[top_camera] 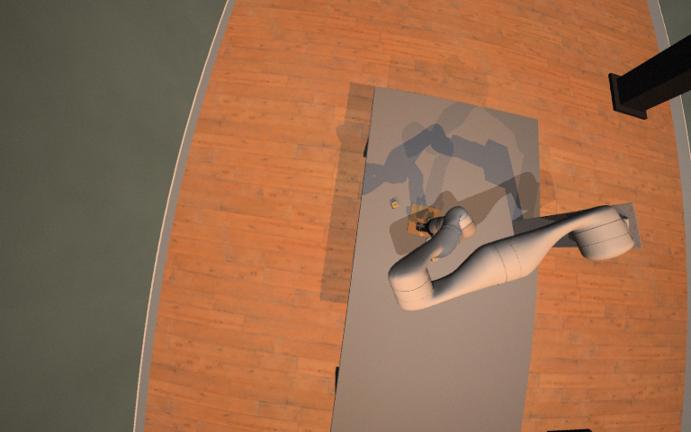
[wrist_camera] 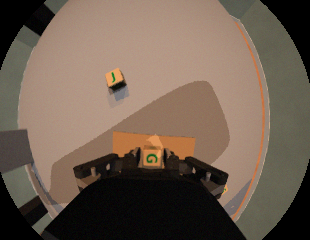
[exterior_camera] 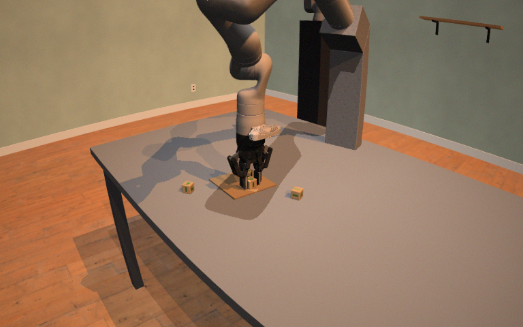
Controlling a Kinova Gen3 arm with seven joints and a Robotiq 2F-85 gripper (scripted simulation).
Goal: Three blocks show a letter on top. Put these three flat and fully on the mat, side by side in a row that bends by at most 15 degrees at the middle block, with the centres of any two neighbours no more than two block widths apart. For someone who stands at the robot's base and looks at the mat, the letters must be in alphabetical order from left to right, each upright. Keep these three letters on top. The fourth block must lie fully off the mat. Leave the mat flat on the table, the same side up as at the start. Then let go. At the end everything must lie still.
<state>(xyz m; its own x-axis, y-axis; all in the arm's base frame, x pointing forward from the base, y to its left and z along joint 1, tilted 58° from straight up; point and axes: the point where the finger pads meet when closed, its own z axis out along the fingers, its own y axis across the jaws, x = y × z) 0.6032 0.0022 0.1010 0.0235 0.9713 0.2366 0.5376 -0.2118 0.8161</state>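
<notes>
Now: hand 40 mm to the left of the mat and 20 mm above it.
</notes>
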